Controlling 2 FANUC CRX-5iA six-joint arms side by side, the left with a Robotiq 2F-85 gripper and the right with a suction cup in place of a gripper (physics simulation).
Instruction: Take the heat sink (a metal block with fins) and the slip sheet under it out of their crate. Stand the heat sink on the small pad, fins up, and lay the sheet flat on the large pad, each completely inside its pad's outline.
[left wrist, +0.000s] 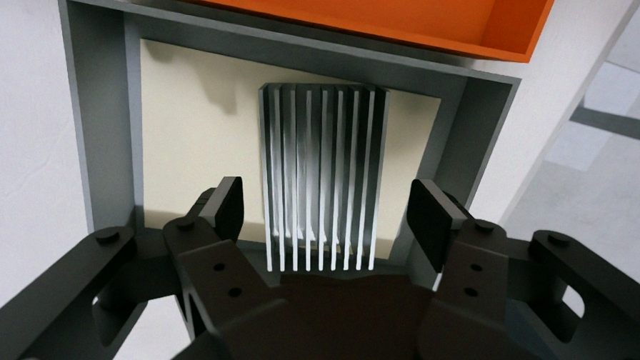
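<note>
The heat sink (322, 170), a grey metal block with several upright fins, stands fins up on the cream slip sheet (200, 140), right of the sheet's middle. Both are inside the grey crate (102, 125). The sheet lies slightly turned against the crate walls. My left gripper (325, 205) is open above the crate, with one fingertip to each side of the heat sink and a gap between each finger and the block. The small pad, the large pad and my right suction cup do not show in this view.
An orange crate (400, 35) stands close against the grey crate's far wall, at the top of the view. The grey crate's walls rise around the sheet. The white table's edge runs down the right side, with grey floor beyond it.
</note>
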